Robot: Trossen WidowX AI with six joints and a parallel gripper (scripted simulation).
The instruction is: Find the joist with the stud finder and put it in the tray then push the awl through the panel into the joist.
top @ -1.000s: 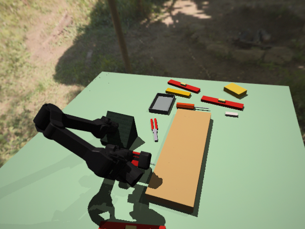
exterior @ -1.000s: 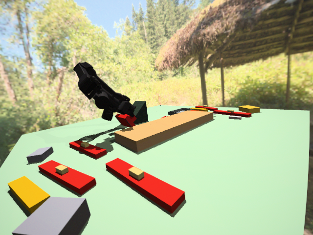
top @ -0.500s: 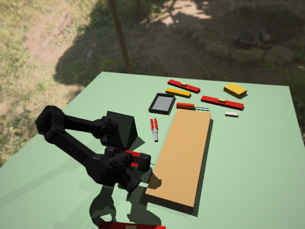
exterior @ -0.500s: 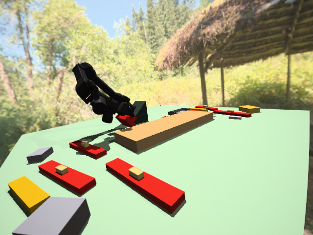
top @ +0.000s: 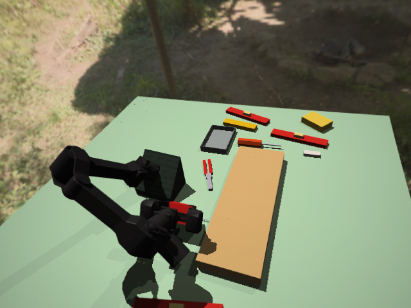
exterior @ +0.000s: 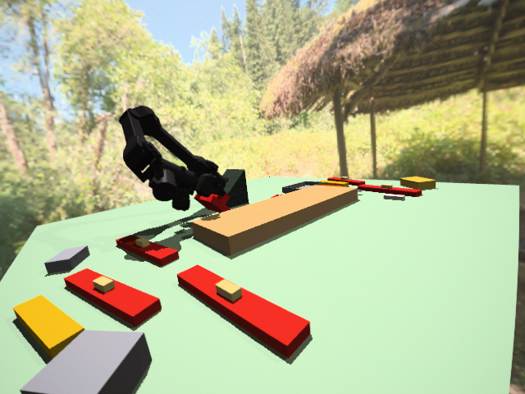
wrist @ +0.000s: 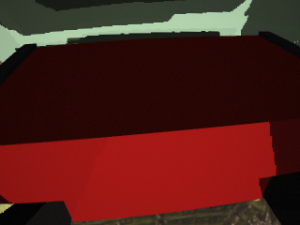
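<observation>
My gripper tip is now 7 cm above the awl, 3 cm to the right of it and 2 cm short of it. From my gripper tip the other things lie so: tray 44 cm to the left, 9 cm behind, 6 cm below; red stud finder 1 cm below, 1 cm ahead; grey block 40 cm to the right, 7 cm below, 7 cm ahead.
</observation>
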